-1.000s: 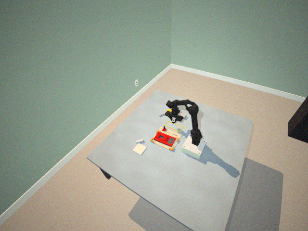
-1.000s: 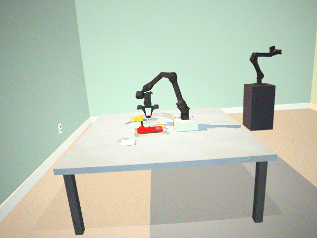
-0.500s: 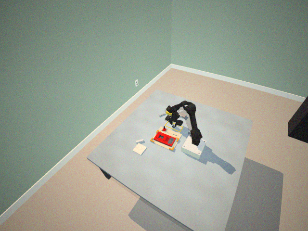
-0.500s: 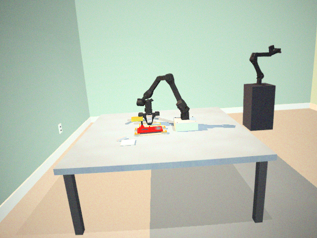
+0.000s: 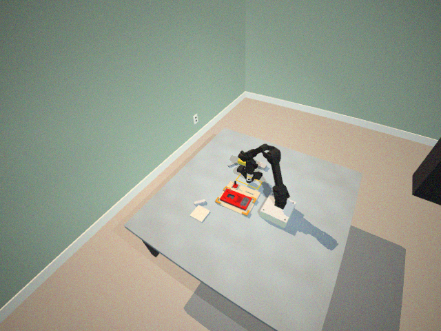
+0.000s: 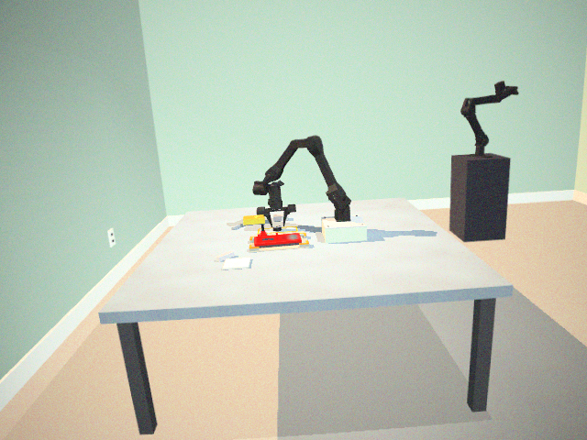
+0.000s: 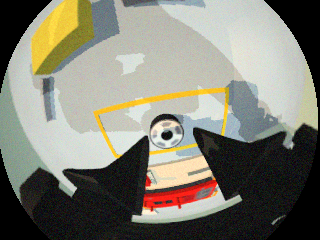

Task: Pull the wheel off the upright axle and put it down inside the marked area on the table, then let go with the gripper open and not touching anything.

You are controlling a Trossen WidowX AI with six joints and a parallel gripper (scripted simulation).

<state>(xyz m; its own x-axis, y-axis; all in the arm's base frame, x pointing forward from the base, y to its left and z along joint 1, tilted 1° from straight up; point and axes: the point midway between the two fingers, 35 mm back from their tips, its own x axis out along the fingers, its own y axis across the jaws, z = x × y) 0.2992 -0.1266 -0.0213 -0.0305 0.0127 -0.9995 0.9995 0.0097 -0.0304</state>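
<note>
Right now the wheel is 1 cm below my gripper tip. Also, from my gripper tip: white plate: 43 cm to the left, 15 cm ahead, 1 cm below; then yellow block: 17 cm to the right, 13 cm ahead.
</note>
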